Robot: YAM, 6 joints.
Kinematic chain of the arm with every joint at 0, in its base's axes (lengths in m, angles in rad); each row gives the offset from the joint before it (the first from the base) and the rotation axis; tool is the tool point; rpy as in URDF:
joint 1: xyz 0 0 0.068 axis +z
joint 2: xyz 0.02 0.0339 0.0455 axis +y
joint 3: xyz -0.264 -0.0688 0 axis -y
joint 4: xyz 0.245 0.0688 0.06 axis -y
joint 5: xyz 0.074 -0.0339 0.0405 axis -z
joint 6: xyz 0.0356 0 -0.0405 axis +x
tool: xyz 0 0 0 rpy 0 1.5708 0
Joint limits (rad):
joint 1: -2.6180..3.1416
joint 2: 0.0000..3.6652
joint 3: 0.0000..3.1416
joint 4: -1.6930..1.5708
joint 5: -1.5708..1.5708
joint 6: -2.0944..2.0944
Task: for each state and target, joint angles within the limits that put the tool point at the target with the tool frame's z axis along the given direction. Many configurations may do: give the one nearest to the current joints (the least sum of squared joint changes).
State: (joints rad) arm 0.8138 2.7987 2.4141 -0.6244 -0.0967 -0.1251
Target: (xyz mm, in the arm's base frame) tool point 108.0 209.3 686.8 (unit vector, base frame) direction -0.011 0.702 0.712
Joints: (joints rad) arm 1.0392 1.9757 3.1384 -0.2918 -0.3740 -0.1251
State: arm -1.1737 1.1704 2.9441 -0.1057 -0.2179 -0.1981
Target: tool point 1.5 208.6 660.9 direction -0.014 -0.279 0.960
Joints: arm -1.5799 0.9234 2.6616 -0.4503 0.0114 -0.1981
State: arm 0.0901 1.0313 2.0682 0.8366 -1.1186 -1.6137
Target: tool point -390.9 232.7 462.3 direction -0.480 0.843 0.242
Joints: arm -0.4968 0.4056 2.2853 0.9762 -0.5380 -1.6137
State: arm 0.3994 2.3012 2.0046 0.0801 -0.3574 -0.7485
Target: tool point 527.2 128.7 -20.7 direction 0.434 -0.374 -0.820
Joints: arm 0.2707 2.8780 2.2094 -0.5320 0.4964 -0.7485
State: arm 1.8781 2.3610 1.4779 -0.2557 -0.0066 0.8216
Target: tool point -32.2 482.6 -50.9 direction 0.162 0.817 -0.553
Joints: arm 1.6543 2.7089 1.4605 0.6439 0.2317 0.8216
